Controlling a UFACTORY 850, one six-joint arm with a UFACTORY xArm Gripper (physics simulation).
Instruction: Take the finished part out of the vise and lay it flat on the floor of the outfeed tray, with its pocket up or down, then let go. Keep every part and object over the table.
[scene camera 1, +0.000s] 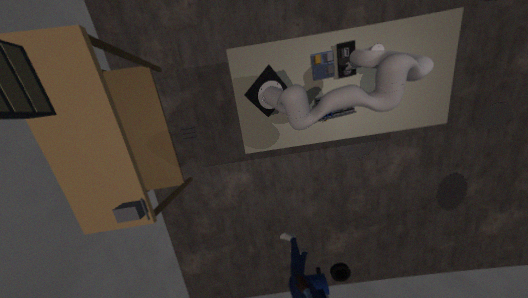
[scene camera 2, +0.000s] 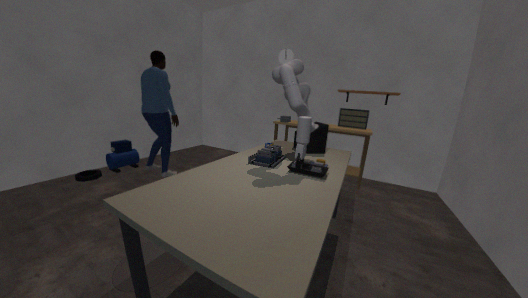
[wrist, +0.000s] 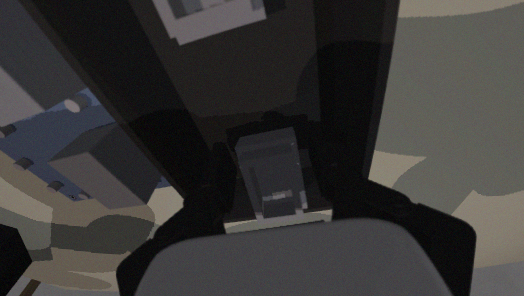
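Note:
The finished part (wrist: 270, 167), a dark grey block, lies in the black outfeed tray (wrist: 352, 100) (scene camera 2: 308, 173) in the wrist view, towards the tray's near end. Which way its pocket faces is hard to tell in the dim light. My gripper (wrist: 268, 148) (scene camera 2: 300, 161) is open, with its dark fingers low in the tray on either side of the part and gaps beside it. A second, paler part (wrist: 220, 29) (scene camera 1: 345, 51) lies farther along the tray. The vise (scene camera 2: 268, 155) stands beside the tray and is partly hidden under the arm in the first scene view.
A blue plate (wrist: 42, 142) (scene camera 1: 315, 73) with pegs, grey blocks and a yellow block (scene camera 1: 318, 59) stands close beside the tray. The arm (scene camera 1: 345, 97) reaches across the table from its black base plate (scene camera 1: 253, 95). A person (scene camera 2: 156, 105) stands off the table.

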